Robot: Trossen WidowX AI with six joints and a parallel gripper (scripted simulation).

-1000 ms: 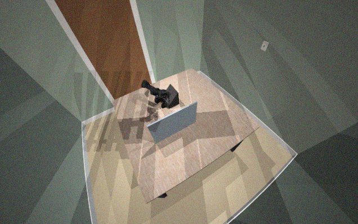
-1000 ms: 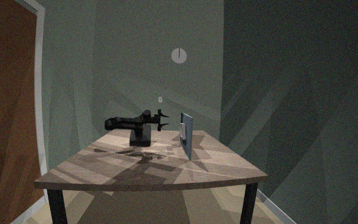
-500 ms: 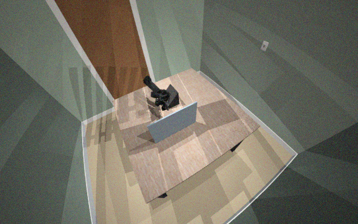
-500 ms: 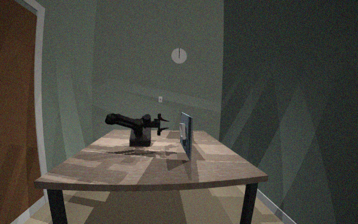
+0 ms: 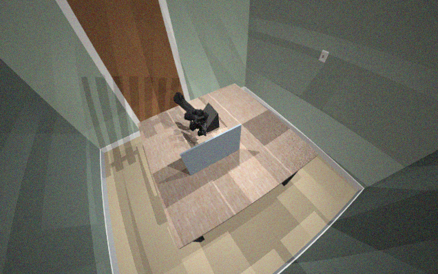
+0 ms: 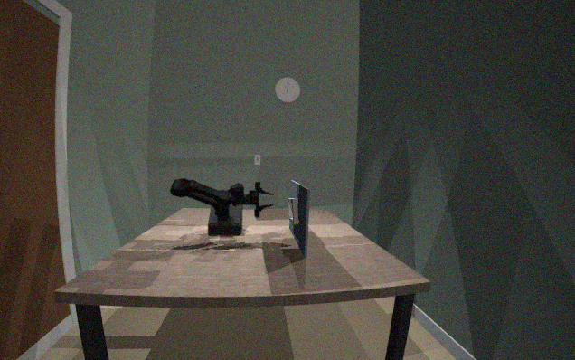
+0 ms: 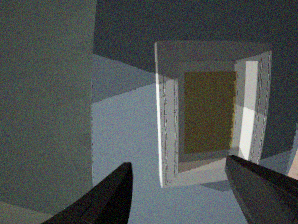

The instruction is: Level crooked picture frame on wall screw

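Now: the picture frame 12 cm ahead of my gripper tip and 6 cm below it. Round my gripper tip: blue-grey wall panel 13 cm ahead, 1 cm to the right, 7 cm below.
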